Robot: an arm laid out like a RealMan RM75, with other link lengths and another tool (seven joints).
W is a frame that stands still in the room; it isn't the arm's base.
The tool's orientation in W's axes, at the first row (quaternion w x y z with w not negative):
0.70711, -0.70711, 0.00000, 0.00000
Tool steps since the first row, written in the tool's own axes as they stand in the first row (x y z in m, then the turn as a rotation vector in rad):
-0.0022, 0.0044, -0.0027, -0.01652, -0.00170, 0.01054
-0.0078, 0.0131, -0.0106, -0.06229, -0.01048, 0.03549
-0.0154, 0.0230, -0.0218, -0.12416, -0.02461, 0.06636
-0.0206, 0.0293, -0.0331, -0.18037, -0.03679, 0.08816
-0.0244, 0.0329, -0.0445, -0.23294, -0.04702, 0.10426
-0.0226, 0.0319, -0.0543, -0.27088, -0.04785, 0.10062
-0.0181, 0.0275, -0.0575, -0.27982, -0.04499, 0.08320
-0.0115, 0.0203, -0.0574, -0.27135, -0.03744, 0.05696
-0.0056, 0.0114, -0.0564, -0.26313, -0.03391, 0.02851
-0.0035, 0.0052, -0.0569, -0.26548, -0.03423, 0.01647
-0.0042, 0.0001, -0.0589, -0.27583, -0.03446, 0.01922
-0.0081, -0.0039, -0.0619, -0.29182, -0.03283, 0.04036
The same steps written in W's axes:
-0.0022, -0.0027, -0.0044, -0.01652, 0.01054, 0.00170
-0.0078, -0.0106, -0.0131, -0.06229, 0.03549, 0.01048
-0.0154, -0.0218, -0.0230, -0.12416, 0.06636, 0.02461
-0.0206, -0.0331, -0.0293, -0.18037, 0.08816, 0.03679
-0.0244, -0.0445, -0.0329, -0.23294, 0.10426, 0.04702
-0.0226, -0.0543, -0.0319, -0.27088, 0.10062, 0.04785
-0.0181, -0.0575, -0.0275, -0.27982, 0.08320, 0.04499
-0.0115, -0.0574, -0.0203, -0.27135, 0.05696, 0.03744
-0.0056, -0.0564, -0.0114, -0.26313, 0.02851, 0.03391
-0.0035, -0.0569, -0.0052, -0.26548, 0.01647, 0.03423
-0.0042, -0.0589, -0.0001, -0.27583, 0.01922, 0.03446
-0.0081, -0.0619, 0.0039, -0.29182, 0.04036, 0.03283

